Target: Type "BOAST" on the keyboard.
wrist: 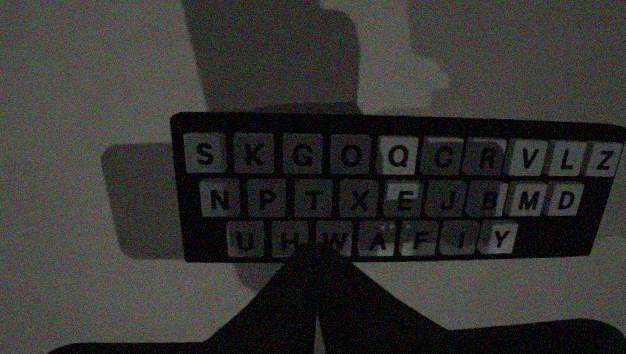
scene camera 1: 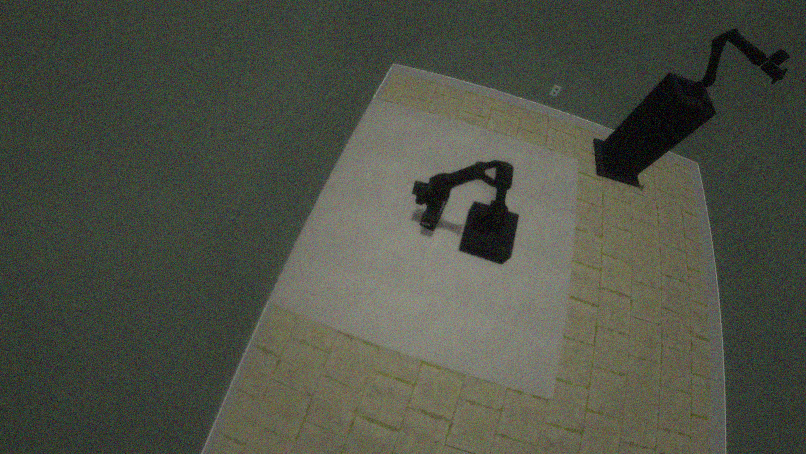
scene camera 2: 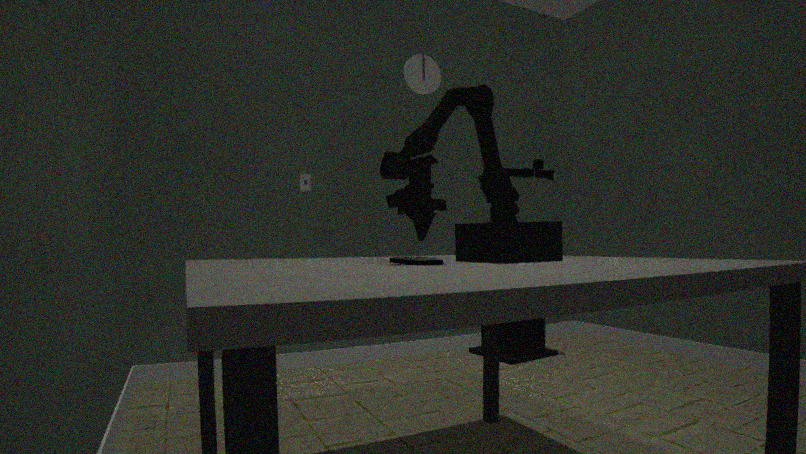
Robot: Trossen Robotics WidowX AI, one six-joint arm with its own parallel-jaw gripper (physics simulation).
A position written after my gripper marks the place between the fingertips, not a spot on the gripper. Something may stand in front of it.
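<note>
My gripper (scene camera 2: 421, 240) is visible; the wrist view also shows the gripper (wrist: 314, 255). A black keyboard (wrist: 204, 239) is visible as well.
</note>
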